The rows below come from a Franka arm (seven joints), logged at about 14 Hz.
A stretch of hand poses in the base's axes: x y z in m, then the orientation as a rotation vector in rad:
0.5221, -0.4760, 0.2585, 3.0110, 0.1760, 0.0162
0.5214, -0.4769, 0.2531, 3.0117, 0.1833, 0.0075
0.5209, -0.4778, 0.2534, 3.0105, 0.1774, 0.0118
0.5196, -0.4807, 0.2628, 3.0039, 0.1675, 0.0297
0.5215, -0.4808, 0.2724, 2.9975, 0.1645, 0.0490
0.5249, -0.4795, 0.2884, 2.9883, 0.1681, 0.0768
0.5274, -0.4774, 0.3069, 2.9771, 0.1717, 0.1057
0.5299, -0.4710, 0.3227, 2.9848, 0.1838, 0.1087
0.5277, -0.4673, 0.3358, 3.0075, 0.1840, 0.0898
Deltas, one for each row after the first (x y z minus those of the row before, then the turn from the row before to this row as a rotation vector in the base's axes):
-0.0007, -0.0009, -0.0054, 0.0007, 0.0061, 0.0044
-0.0005, -0.0009, 0.0003, -0.0013, -0.0032, -0.0037
-0.0013, -0.0029, 0.0094, -0.0063, -0.0127, -0.0056
0.0019, -0.0001, 0.0096, -0.0056, -0.0133, -0.0010
0.0034, 0.0013, 0.0160, -0.0075, -0.0188, 0.0039
0.0025, 0.0021, 0.0185, -0.0091, -0.0198, 0.0040
0.0025, 0.0064, 0.0158, 0.0083, -0.0007, 0.0082
-0.0022, 0.0037, 0.0131, 0.0212, 0.0143, -0.0010

